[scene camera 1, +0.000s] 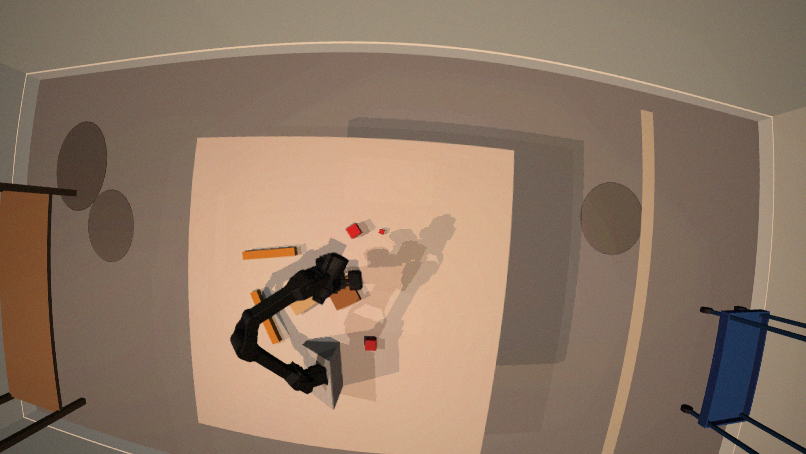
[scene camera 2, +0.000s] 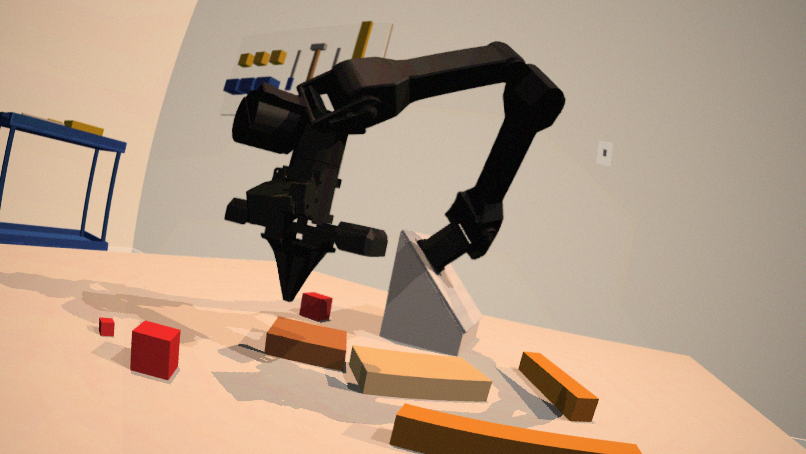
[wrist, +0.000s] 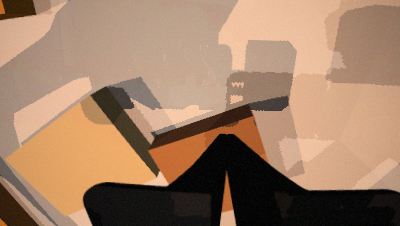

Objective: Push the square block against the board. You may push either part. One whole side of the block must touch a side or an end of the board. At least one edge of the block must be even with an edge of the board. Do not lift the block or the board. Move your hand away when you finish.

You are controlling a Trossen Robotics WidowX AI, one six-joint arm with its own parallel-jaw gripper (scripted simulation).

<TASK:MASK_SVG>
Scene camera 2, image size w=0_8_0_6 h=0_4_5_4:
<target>gripper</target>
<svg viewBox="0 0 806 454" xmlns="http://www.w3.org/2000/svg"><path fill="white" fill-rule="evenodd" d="M302 158L291 158L289 166L285 165L281 168L275 168L271 181L259 184L246 192L247 200L233 198L227 205L224 220L240 224L249 222L250 224L265 227L265 234L260 233L260 235L269 242L274 252L283 300L288 302L294 300L302 285L308 279L308 275L316 268L321 259L328 252L335 253L334 243L338 250L366 257L385 257L388 238L384 230L342 221L338 226L332 225L334 215L329 213L335 188L340 189L342 181L337 178L340 168Z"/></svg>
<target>square block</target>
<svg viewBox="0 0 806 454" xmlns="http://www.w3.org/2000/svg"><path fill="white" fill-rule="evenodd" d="M268 330L264 350L266 355L341 372L344 371L347 331L286 319L278 316Z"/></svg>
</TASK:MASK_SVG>
